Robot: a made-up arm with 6 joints.
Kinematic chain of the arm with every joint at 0, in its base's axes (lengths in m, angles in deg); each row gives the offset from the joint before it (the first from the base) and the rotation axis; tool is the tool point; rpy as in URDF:
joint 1: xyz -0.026 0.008 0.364 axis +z
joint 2: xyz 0 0.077 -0.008 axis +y
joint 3: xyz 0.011 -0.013 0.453 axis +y
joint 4: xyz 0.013 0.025 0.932 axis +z
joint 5: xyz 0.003 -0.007 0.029 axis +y
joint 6: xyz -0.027 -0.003 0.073 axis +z
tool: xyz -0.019 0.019 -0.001 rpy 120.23 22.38 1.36
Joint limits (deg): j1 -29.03..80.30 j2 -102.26..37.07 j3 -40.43..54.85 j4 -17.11..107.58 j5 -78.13..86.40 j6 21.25..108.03
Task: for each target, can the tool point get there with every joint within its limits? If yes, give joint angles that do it. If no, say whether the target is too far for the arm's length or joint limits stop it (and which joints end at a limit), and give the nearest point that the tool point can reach.
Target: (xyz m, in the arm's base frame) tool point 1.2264 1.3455 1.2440
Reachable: no: too far | nearest point 0.8484 0.9418 1.0537 | short by 0.585 m
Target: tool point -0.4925 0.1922 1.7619
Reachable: yes | joints -8.79 -31.16 14.35 86.10 47.86 80.04
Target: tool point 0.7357 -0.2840 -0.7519
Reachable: no: joint limits stop it (at a limit: joint 1, joint 2, joint 3) | nearest point -0.2180 -0.9502 -0.5036 | short by 1.190 m
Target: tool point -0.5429 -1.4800 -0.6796
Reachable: no: too far | nearest point -0.4368 -1.1747 -0.4075 | short by 0.423 m
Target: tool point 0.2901 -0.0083 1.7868
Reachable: yes | joints -13.16 23.17 -14.13 20.23 -7.47 51.57
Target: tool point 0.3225 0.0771 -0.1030
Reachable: no: joint limits stop it (at a limit: joint 2, joint 3, joint 4, joint 5) | nearest point 1.1595 0.2431 0.6176 | short by 1.117 m
